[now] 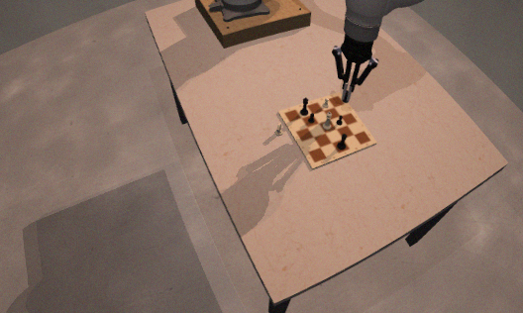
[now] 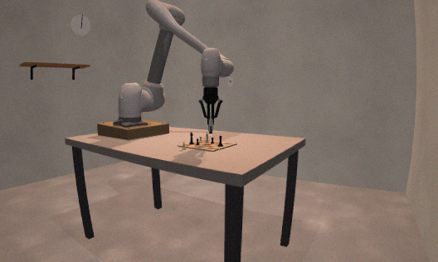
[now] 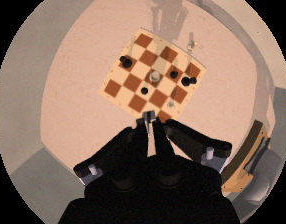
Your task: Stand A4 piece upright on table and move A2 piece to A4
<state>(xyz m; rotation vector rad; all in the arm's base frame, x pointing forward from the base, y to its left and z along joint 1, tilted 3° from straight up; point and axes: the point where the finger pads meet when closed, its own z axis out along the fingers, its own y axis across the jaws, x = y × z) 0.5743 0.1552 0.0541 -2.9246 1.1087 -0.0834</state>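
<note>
The chessboard is 90 mm below my hand, 70 mm to the right of it and 40 mm ahead of it. The rest, counted from my hand: small white piece (80 mm below, 40 mm to the right, 30 mm behind).
</note>
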